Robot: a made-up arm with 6 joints.
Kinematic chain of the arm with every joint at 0, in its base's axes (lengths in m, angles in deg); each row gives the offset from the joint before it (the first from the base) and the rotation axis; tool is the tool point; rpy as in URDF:
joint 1: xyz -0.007 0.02 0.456 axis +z
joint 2: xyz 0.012 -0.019 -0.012 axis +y
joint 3: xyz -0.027 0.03 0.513 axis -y
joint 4: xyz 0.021 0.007 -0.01 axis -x
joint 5: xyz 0.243 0 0.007 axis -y
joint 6: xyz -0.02 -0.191 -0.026 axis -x
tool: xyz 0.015 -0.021 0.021 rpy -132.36 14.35 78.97
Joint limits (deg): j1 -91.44..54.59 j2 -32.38..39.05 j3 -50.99..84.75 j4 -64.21..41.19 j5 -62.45..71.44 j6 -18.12..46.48
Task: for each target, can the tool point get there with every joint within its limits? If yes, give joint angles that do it. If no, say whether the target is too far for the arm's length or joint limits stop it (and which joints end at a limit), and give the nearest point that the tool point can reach.
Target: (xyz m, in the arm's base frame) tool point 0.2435 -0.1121 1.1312
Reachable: yes | joints 10.43 5.21 45.94 2.68 23.25 39.42
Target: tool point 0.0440 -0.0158 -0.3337
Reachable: no: joint limits stop it (at a limit: joint 2, joint 4, joint 5, joint 6) | nearest point 0.2008 -0.1259 0.5236 | short by 0.878 m
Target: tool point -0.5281 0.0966 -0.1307
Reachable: no: joint limits stop it (at a limit: joint 2, joint 3, joint 4, joint 6) | nearest point -0.1358 0.0389 0.5838 | short by 0.817 m
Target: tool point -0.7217 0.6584 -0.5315
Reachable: no: too far | nearest point -0.1089 0.1110 0.5879 | short by 1.389 m
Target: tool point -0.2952 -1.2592 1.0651
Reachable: no: too far | nearest point -0.1035 -0.6297 0.9132 | short by 0.675 m
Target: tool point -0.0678 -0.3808 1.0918
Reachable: yes | joints -75.85 17.46 29.02 30.06 -20.98 13.01
